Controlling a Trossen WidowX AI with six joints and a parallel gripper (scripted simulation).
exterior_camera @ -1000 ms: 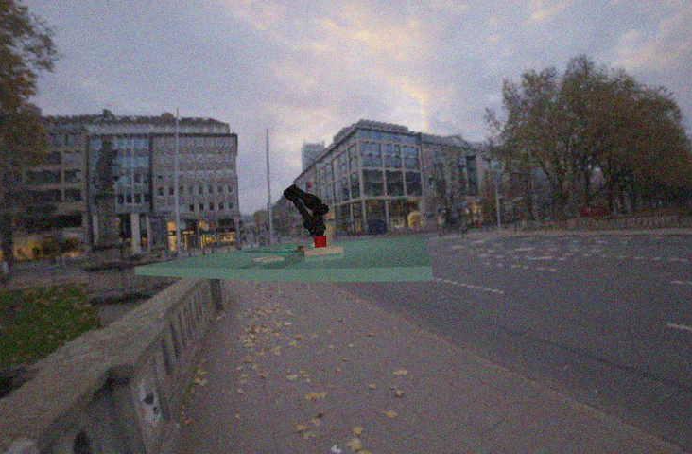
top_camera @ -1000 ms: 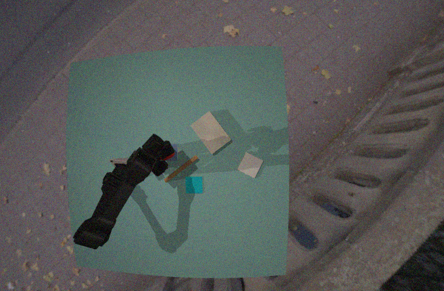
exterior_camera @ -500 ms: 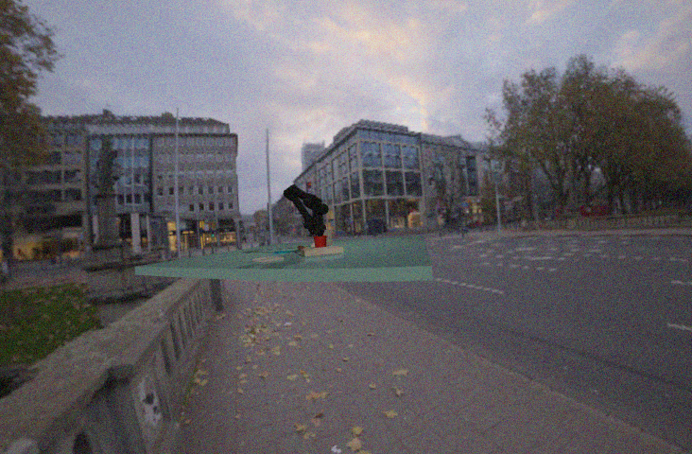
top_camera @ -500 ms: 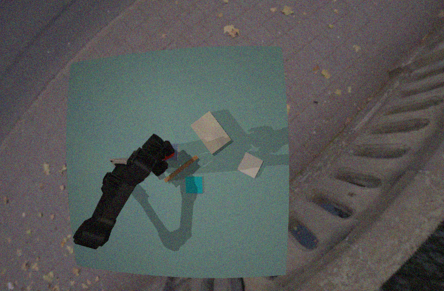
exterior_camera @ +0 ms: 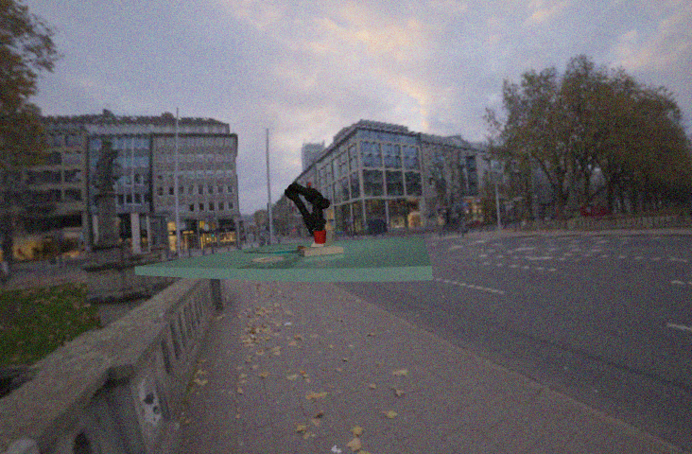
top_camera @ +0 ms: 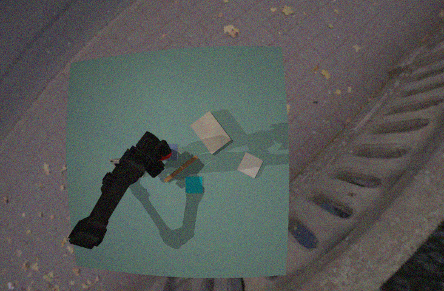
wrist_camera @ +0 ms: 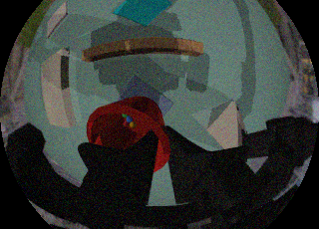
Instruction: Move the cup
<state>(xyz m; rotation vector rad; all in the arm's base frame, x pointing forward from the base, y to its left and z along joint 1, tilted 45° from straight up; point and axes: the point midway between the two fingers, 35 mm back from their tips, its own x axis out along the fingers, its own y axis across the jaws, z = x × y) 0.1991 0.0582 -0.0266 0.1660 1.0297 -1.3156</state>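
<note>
The teal pad is 16 cm ahead of my gripper tip, 15 cm to the right of it and 8 cm below it. The rest, counted from my gripper tip: red cup (3 cm ahead, 1 cm to the left); blue-violet pad (8 cm below, 3 cm ahead, 2 cm to the left); wooden stick (9 cm ahead, 7 cm to the right, 7 cm below).
</note>
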